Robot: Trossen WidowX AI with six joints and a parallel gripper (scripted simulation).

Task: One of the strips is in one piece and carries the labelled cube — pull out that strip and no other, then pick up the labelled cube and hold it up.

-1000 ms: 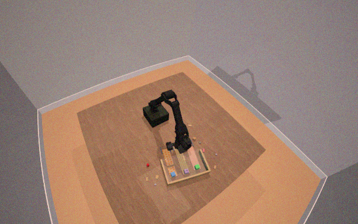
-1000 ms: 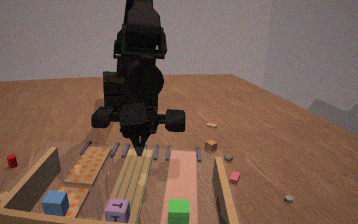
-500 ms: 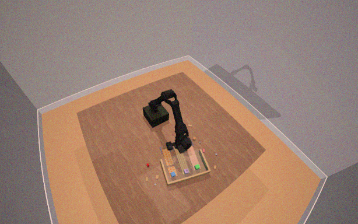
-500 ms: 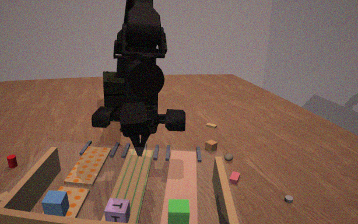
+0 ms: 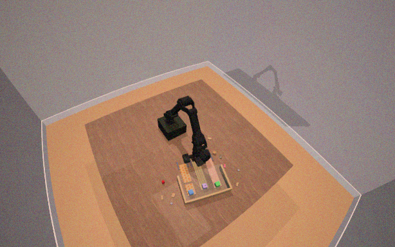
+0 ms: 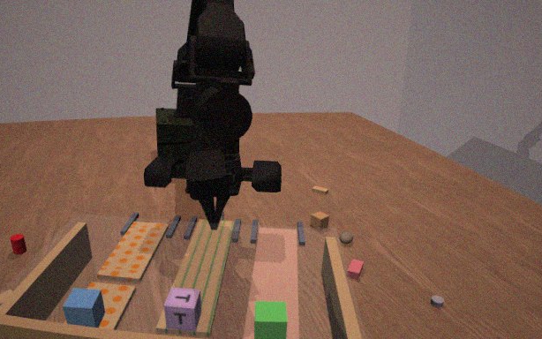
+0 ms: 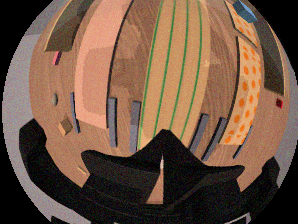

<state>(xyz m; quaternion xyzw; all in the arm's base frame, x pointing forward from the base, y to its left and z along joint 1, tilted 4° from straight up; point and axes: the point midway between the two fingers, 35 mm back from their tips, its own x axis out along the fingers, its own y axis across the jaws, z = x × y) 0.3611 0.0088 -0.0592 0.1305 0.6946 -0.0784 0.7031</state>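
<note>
Right now my gripper tip is 9 cm short of the strip and 3 cm to the left of it. Also, from my gripper tip: cube (19 cm ahead, 6 cm to the right, 2 cm above).
</note>
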